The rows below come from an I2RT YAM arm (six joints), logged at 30 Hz.
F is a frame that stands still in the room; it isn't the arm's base.
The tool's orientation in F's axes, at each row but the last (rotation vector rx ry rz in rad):
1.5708 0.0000 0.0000
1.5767 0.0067 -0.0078
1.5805 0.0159 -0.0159
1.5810 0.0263 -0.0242
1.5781 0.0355 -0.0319
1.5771 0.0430 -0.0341
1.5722 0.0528 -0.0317
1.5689 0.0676 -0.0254
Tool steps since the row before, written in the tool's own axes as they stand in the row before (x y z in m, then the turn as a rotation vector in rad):
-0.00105 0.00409 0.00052 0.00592 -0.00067 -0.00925
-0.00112 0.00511 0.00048 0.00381 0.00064 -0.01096
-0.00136 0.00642 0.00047 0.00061 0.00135 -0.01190
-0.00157 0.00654 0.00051 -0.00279 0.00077 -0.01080
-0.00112 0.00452 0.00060 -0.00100 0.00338 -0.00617
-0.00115 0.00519 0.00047 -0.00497 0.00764 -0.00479
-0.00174 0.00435 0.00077 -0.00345 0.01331 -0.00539
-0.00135 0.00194 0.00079 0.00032 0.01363 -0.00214
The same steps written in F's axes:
-0.00105 -0.00052 0.00409 0.00592 0.00925 -0.00067
-0.00107 -0.00051 0.00512 0.00382 0.01095 0.00067
-0.00123 -0.00053 0.00644 0.00064 0.01189 0.00145
-0.00136 -0.00058 0.00658 -0.00278 0.01079 0.00097
-0.00092 -0.00064 0.00456 -0.00087 0.00614 0.00347
-0.00089 -0.00051 0.00524 -0.00462 0.00471 0.00791
-0.00149 -0.00080 0.00444 -0.00280 0.00532 0.01349
-0.00121 -0.00082 0.00202 0.00107 0.00218 0.01359

